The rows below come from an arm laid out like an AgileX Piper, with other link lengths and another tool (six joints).
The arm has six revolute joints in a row. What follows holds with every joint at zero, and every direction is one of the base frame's.
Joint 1 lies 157.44 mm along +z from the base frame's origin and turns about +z.
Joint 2 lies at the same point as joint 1 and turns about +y.
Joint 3 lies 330.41 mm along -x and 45.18 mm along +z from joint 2 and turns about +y.
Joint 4 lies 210.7 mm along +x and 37.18 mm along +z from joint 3 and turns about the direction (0.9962, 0, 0.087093).
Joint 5 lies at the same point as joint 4 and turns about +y.
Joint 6 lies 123.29 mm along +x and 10.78 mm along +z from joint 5 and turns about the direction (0.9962, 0, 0.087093).
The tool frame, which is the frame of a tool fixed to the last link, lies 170.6 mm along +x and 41 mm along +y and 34.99 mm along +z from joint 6; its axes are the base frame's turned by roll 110.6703, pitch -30.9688 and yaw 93.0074 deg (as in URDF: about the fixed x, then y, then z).
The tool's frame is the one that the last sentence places.
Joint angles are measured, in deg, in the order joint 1, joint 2, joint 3, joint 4, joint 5, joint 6. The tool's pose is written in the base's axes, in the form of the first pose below.
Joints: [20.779, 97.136, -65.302, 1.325, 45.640, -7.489]
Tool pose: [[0.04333, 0.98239, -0.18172, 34.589], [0.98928, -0.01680, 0.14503, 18.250], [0.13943, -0.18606, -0.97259, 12.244], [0, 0, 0, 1]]
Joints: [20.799, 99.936, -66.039, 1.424, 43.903, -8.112]
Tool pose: [[0.03476, 0.98168, -0.18735, 35.569], [0.99018, -0.00843, 0.13955, 18.673], [0.13541, -0.19036, -0.97233, 11.010], [0, 0, 0, 1]]
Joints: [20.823, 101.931, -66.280, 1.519, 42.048, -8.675]
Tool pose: [[0.02625, 0.98218, -0.18609, 36.337], [0.99058, -0.00052, 0.13696, 19.012], [0.13442, -0.18793, -0.97294, 10.053], [0, 0, 0, 1]]
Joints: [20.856, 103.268, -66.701, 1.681, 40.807, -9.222]
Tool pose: [[0.01784, 0.98322, -0.18157, 36.968], [0.99056, 0.00730, 0.13687, 19.333], [0.13590, -0.18230, -0.97381, 9.531], [0, 0, 0, 1]]
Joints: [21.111, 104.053, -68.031, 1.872, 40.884, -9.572]
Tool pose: [[0.00834, 0.98443, -0.17555, 37.532], [0.99014, 0.01642, 0.13914, 19.825], [0.13986, -0.17498, -0.97459, 9.638], [0, 0, 0, 1]]
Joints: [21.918, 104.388, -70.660, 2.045, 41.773, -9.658]
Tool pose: [[-0.00916, 0.98768, -0.15619, 38.351], [0.98850, 0.03253, 0.14771, 20.870], [0.15097, -0.15304, -0.97662, 10.620], [0, 0, 0, 1]]
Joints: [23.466, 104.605, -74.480, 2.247, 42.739, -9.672]
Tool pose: [[-0.04164, 0.99190, -0.11999, 39.458], [0.98448, 0.06123, 0.16448, 22.718], [0.17049, -0.11128, -0.97905, 12.382], [0, 0, 0, 1]]
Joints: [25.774, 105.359, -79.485, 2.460, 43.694, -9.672]
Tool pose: [[-0.08960, 0.99298, -0.07720, 40.654], [0.97691, 0.10272, 0.18736, 25.420], [0.19397, -0.05863, -0.97925, 14.501], [0, 0, 0, 1]]
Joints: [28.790, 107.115, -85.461, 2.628, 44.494, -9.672]
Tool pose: [[-0.15099, 0.98784, -0.03711, 41.714], [0.96445, 0.15544, 0.21373, 28.953], [0.21690, -0.00352, -0.97619, 16.511], [0, 0, 0, 1]]
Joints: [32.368, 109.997, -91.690, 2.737, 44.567, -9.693]
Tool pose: [[-0.22153, 0.97514, -0.00422, 42.451], [0.94590, 0.21594, 0.24216, 33.210], [0.23705, 0.04965, -0.97023, 17.933], [0, 0, 0, 1]]
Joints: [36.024, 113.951, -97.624, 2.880, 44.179, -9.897]
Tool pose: [[-0.29147, 0.95651, 0.01200, 42.701], [0.92322, 0.27800, 0.26529, 37.692], [0.25041, 0.08840, -0.96409, 18.248], [0, 0, 0, 1]]
